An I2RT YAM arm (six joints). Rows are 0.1 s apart.
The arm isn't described. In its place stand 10 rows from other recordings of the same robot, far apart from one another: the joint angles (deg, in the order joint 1, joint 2, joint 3, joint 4, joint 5, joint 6), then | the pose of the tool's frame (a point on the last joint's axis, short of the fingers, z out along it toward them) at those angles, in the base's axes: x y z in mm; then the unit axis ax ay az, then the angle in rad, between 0 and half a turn.
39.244 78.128 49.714 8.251 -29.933 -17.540 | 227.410 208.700 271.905 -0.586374 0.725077 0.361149 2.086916
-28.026 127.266 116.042 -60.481 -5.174 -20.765 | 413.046 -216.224 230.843 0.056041 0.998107 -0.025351 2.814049
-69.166 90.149 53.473 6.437 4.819 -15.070 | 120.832 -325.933 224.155 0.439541 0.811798 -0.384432 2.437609
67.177 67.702 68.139 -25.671 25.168 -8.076 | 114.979 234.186 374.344 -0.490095 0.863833 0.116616 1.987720
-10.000 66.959 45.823 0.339 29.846 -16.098 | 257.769 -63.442 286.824 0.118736 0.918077 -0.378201 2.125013
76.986 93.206 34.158 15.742 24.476 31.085 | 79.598 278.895 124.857 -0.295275 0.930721 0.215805 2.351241
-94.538 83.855 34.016 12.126 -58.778 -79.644 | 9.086 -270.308 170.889 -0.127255 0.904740 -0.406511 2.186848
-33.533 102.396 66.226 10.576 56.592 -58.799 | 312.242 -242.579 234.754 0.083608 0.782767 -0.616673 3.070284
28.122 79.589 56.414 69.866 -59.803 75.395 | 236.124 161.083 398.772 -0.316744 0.512016 0.798444 2.417405
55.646 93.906 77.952 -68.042 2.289 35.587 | 171.311 248.106 258.265 -0.173076 0.984628 0.023499 3.039790
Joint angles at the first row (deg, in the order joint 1, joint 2, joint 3, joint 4, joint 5, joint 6):
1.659 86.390 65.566 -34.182 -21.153 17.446
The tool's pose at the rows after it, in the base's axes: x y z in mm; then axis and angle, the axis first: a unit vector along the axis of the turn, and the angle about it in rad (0 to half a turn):
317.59 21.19 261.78 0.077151 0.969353 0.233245 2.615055
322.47 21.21 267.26 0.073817 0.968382 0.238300 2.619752
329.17 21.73 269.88 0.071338 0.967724 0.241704 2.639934
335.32 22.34 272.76 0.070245 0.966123 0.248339 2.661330
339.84 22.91 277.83 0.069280 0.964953 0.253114 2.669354
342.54 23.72 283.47 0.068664 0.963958 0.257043 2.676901
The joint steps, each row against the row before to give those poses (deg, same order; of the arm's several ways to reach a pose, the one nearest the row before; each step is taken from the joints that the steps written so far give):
-0.210 0.610 1.432 -1.025 -0.533 -0.028
-0.096 1.029 2.248 -1.420 -0.755 -0.278
-0.006 1.792 2.591 -1.923 -0.692 -0.319
-0.019 1.674 2.548 -1.944 -1.011 -0.066
0.019 1.060 2.294 -1.562 -0.629 0.028
0.078 0.678 2.037 -1.654 -0.492 0.090

